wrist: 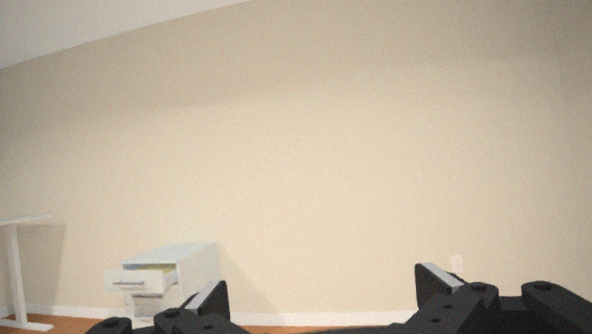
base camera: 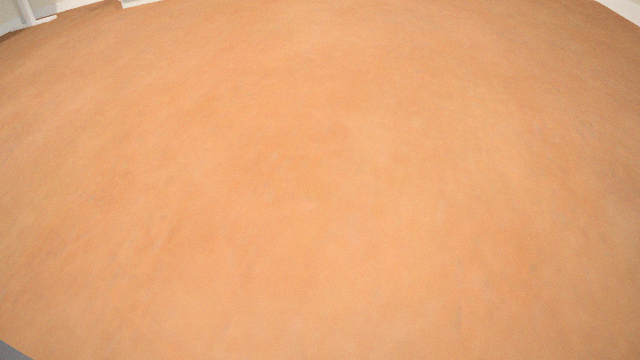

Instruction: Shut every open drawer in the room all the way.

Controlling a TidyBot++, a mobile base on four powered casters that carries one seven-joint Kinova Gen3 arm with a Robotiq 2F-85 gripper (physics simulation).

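Places are measured from the arm's base along level axes (x left, y ahead, z down), in centimetres.
Pixels of known places: gripper, fingertip midpoint: [wrist: 321, 294].
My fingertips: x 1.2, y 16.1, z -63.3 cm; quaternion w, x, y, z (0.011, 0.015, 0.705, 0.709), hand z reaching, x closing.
Behind a point stands the place of what it marks.
A small white drawer cabinet [wrist: 200, 265] @[z -14.4, x 85.9, y 223.3 cm] stands against the far wall at the lower left of the wrist view. Its top drawer [wrist: 135, 282] @[z -16.4, x 110.8, y 183.1 cm] is pulled out, with a grey bar handle on the front and something yellowish inside. A lower drawer front with a dark handle [wrist: 148, 296] @[z -4.1, x 110.1, y 194.4 cm] shows beneath it; how far that one is out I cannot tell. The cabinet's lower part is partly hidden by the left finger. My gripper [wrist: 321, 294] @[z -63.3, x 1.2, y 16.1 cm] is open and empty, well short of the cabinet and to its right in the wrist view.
A white desk [wrist: 16, 275] @[z -6.0, x 265.0, y 251.5 cm] with a T-shaped leg stands left of the cabinet; a white leg foot [base camera: 42, 21] shows at the base view's top left. A beige wall [wrist: 325, 175] @[z -66.9, x -3.9, y 238.6 cm] with a white skirting board and an outlet [wrist: 457, 263] @[z -0.5, x -85.1, y 225.0 cm] lies behind. Orange-brown floor [base camera: 320, 200] @[z 39.7, x 4.0, y 45.6 cm] stretches ahead.
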